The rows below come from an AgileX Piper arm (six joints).
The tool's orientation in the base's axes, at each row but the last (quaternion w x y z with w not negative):
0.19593, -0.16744, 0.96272, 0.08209
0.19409, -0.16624, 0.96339, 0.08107
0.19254, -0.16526, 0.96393, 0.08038
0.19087, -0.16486, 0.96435, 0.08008
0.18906, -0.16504, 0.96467, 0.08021
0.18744, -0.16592, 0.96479, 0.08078
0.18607, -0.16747, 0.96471, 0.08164
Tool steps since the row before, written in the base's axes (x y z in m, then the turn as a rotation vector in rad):
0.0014, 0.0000, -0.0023, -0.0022, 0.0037, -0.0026
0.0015, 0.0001, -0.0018, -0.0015, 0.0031, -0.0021
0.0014, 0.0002, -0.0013, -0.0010, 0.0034, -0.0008
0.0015, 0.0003, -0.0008, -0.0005, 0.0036, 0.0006
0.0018, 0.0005, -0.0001, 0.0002, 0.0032, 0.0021
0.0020, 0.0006, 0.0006, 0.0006, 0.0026, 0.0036
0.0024, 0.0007, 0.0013, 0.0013, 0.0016, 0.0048
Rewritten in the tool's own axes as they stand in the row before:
-0.0003, -0.0007, 0.0026, 0.0019, 0.0040, 0.0024
-0.0006, -0.0006, 0.0022, 0.0013, 0.0032, 0.0021
-0.0008, -0.0004, 0.0017, 0.0002, 0.0034, 0.0011
-0.0011, -0.0003, 0.0013, -0.0008, 0.0036, 0.0001
-0.0017, -0.0002, 0.0008, -0.0019, 0.0031, -0.0012
-0.0022, -0.0001, 0.0003, -0.0027, 0.0025, -0.0025
-0.0028, -0.0001, -0.0002, -0.0035, 0.0015, -0.0036

